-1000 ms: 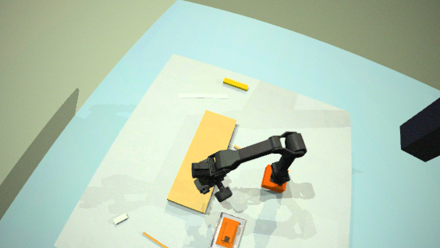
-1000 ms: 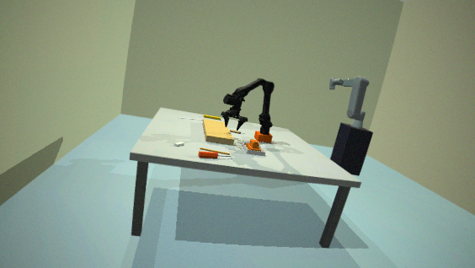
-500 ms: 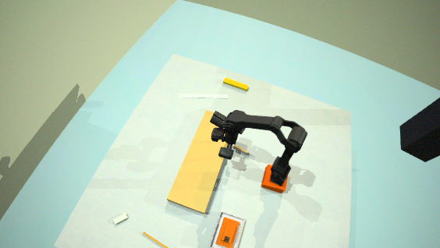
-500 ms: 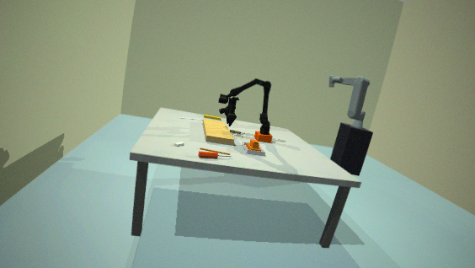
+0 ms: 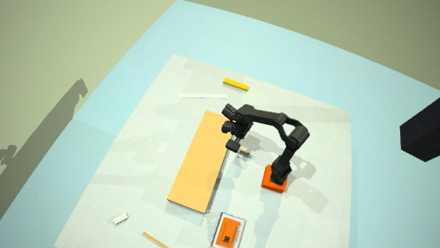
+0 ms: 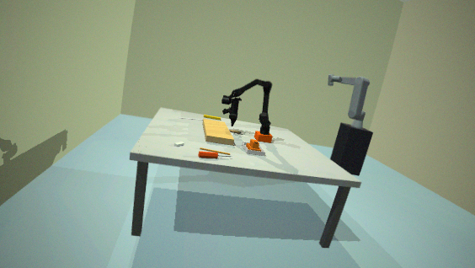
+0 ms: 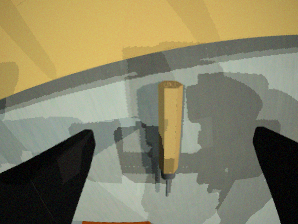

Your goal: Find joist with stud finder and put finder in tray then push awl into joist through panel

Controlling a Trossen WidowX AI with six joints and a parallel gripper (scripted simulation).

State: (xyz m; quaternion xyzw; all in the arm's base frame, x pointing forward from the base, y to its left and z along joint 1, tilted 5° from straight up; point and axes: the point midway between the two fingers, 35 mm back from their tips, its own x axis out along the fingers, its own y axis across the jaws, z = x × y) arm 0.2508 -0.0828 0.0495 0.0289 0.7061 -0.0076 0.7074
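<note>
The short pencil-like stick lies 6 cm behind my gripper tip and 4 cm below it. Round my gripper tip: yellow bar (40 cm to the right, 18 cm ahead, 4 cm below); tray (41 cm to the left, 14 cm behind, 4 cm below); stud finder (43 cm to the left, 14 cm behind).
</note>
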